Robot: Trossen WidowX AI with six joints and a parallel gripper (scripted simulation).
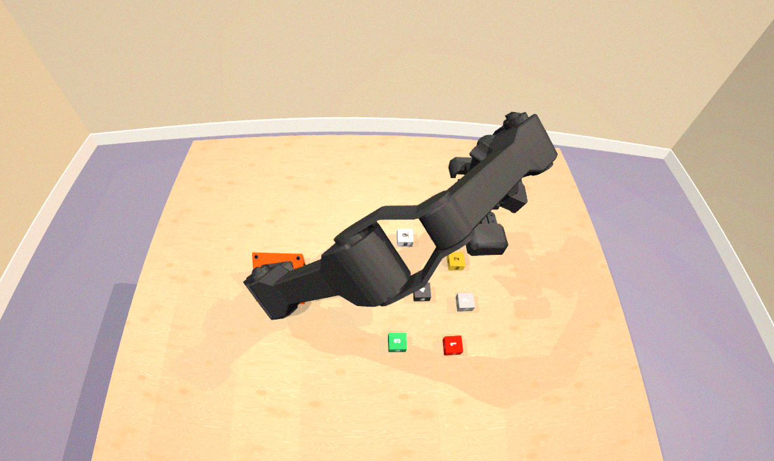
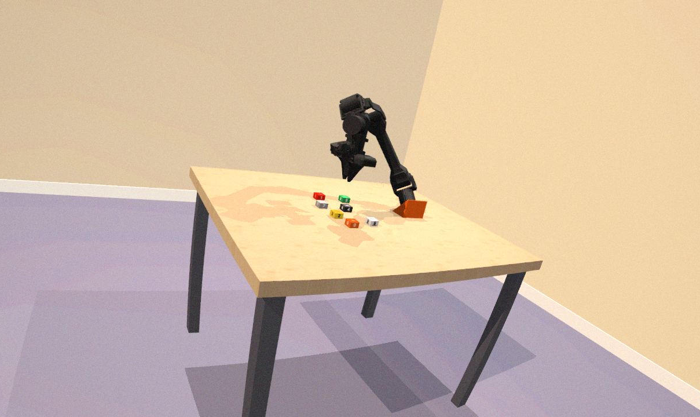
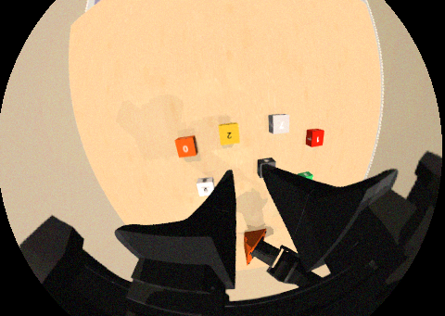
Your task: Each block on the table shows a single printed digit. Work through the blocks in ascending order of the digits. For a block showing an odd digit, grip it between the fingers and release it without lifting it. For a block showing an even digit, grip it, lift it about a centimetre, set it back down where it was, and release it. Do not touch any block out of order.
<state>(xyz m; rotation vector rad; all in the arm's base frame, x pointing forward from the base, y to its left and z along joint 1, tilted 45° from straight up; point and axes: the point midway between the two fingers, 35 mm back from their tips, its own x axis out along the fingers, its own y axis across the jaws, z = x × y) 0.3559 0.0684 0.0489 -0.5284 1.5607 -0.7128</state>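
My gripper tip is now 1 cm short of the yellow block and 11 cm above it. Also, from my gripper tip: dark block 7 cm behind, 6 cm to the right, 11 cm below; then grey block 1 cm ahead, 9 cm to the right, 11 cm below; then orange block 1 cm ahead, 8 cm to the left, 11 cm below.
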